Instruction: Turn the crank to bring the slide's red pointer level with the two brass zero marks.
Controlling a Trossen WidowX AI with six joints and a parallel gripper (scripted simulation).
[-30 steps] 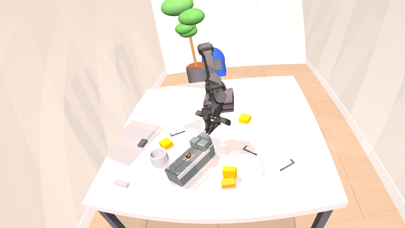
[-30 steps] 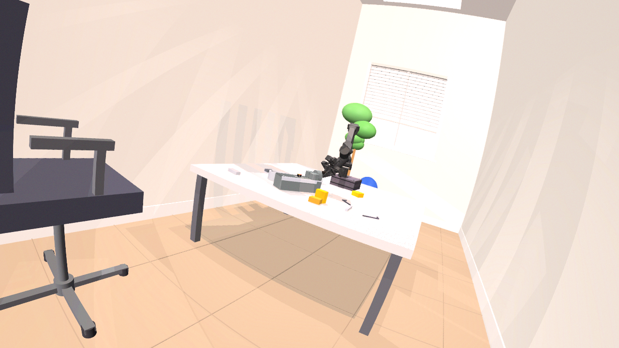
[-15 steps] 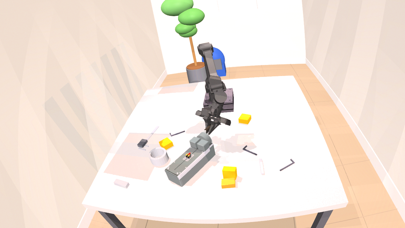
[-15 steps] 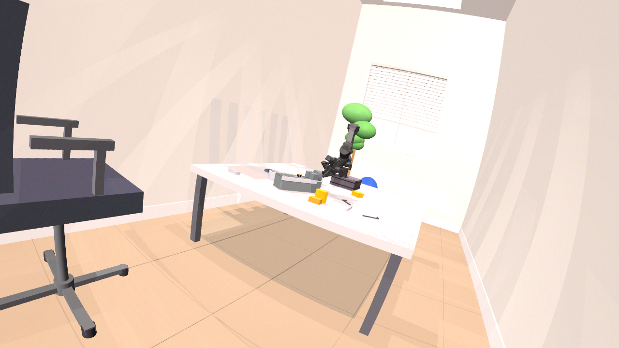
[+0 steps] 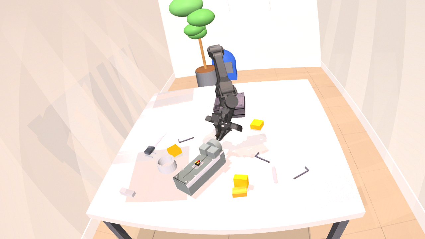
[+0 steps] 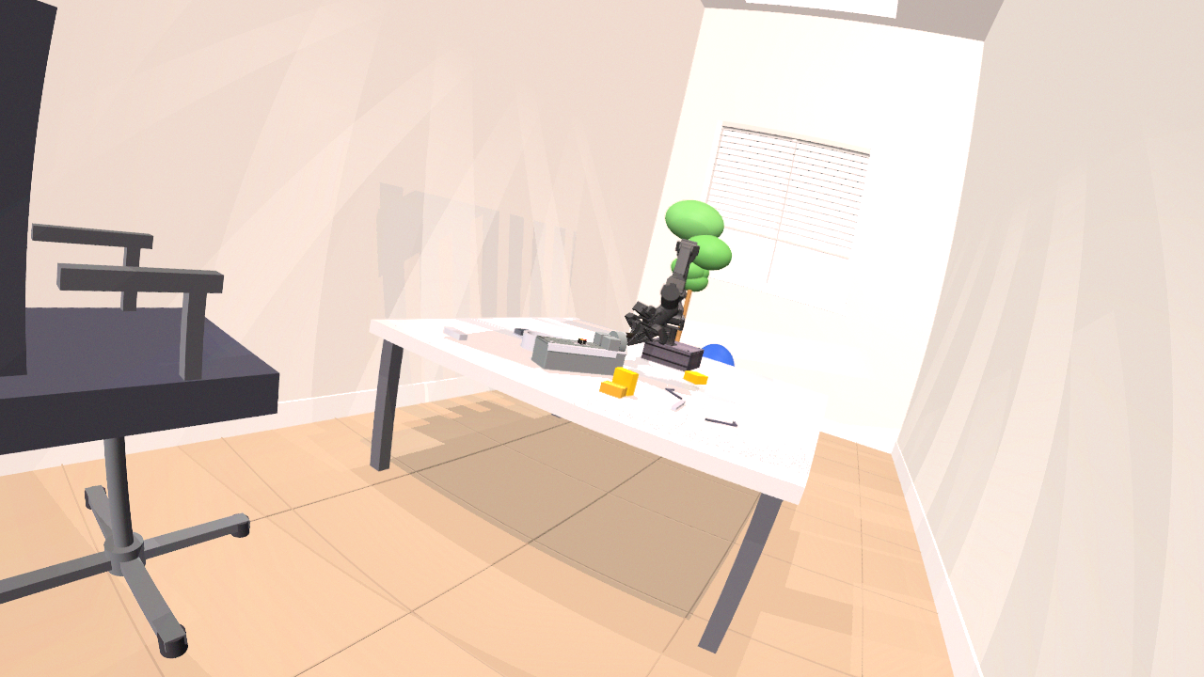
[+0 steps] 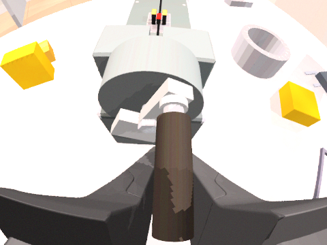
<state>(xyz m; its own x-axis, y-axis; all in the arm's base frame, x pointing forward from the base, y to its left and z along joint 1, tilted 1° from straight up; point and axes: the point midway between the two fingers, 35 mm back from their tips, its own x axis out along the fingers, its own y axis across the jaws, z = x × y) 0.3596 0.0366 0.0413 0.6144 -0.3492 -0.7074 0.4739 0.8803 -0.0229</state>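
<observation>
The brown crank handle lies 30 mm above my gripper tip, 10 mm to the left of it and 10 mm behind it. The rest, counted from my gripper tip: red pointer 150 mm ahead, 60 mm to the right, 10 mm below.
</observation>
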